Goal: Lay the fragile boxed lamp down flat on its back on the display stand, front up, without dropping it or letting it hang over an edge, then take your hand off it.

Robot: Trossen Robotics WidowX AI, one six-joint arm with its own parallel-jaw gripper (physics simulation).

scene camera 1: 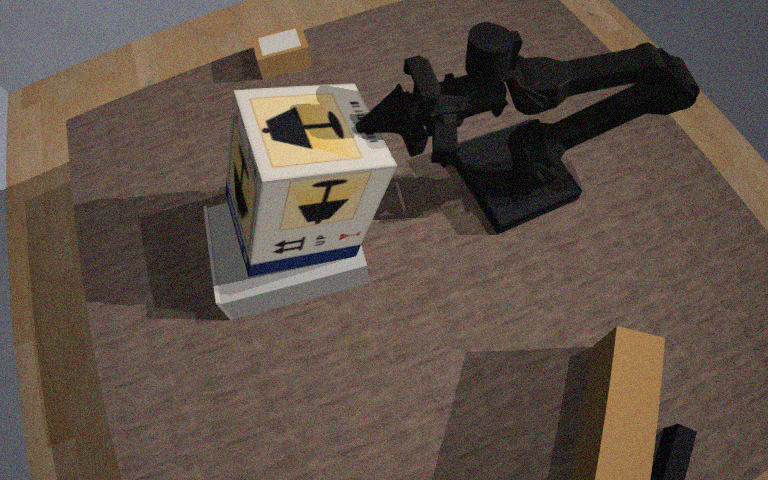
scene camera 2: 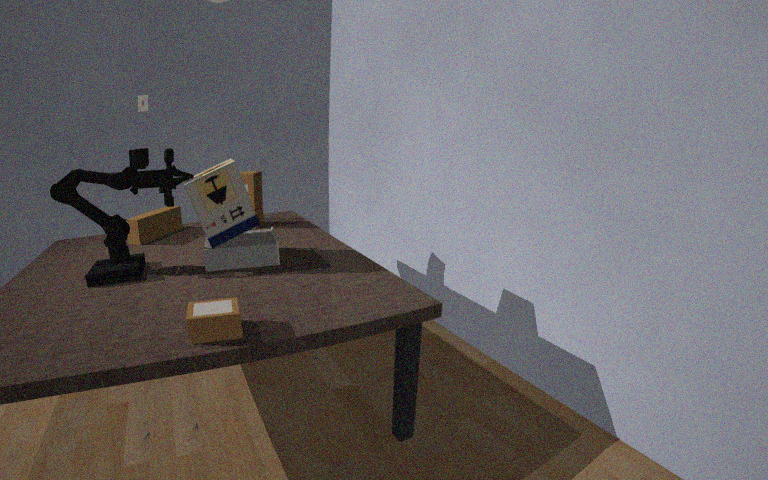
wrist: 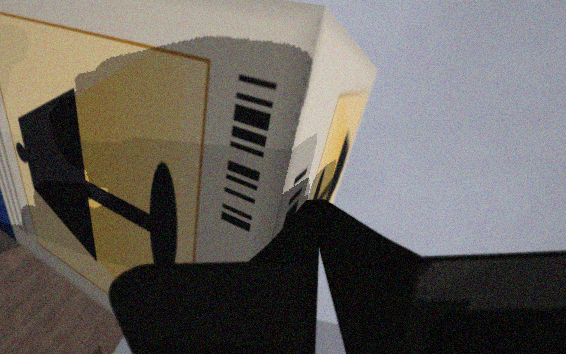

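Where they show: gripper, fingertip midpoint: (scene camera 1: 356, 128) (scene camera 2: 193, 176) (wrist: 315, 209); arm's base at its link origin: (scene camera 1: 523, 183) (scene camera 2: 120, 260).
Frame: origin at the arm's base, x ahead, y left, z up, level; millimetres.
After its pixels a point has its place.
The boxed lamp (scene camera 1: 271, 215) {y 68, x 443, z 233 mm} (scene camera 2: 223, 203) {y -98, x 404, z 177 mm} (wrist: 115, 125) {y 13, x 295, z 181 mm} is a white carton with yellow lamp pictures, a barcode and a blue band at its low end. It is tilted toward the arm, its low arm-side edge on the light grey display stand (scene camera 1: 283, 293) {y 78, x 475, z 15 mm} (scene camera 2: 243, 259) {y -113, x 455, z -7 mm}, close to the stand's arm-side edge; the far side of the blue end is raised. My gripper (scene camera 1: 359, 129) {y -7, x 304, z 263 mm} (scene camera 2: 191, 176) {y -7, x 304, z 263 mm} (wrist: 315, 209) {y -7, x 304, z 263 mm} is shut and empty. Its tips are at the carton's upper arm-side edge, by the barcode; whether they touch is unclear. The carton's underside is hidden.
A small cardboard box with a white top (scene camera 1: 286, 59) {y -482, x 352, z 4 mm} (scene camera 2: 215, 327) {y -571, x 358, z -3 mm} lies near one table edge. A long cardboard box (scene camera 2: 158, 225) {y 427, x 82, z 19 mm} stands behind the arm, and a tall one (scene camera 2: 256, 198) {y 427, x 556, z 97 mm} behind the boxed lamp. The arm's black base (scene camera 1: 521, 186) {y 20, x 20, z 28 mm} (scene camera 2: 116, 270) {y -126, x 20, z 5 mm} is beside the stand.
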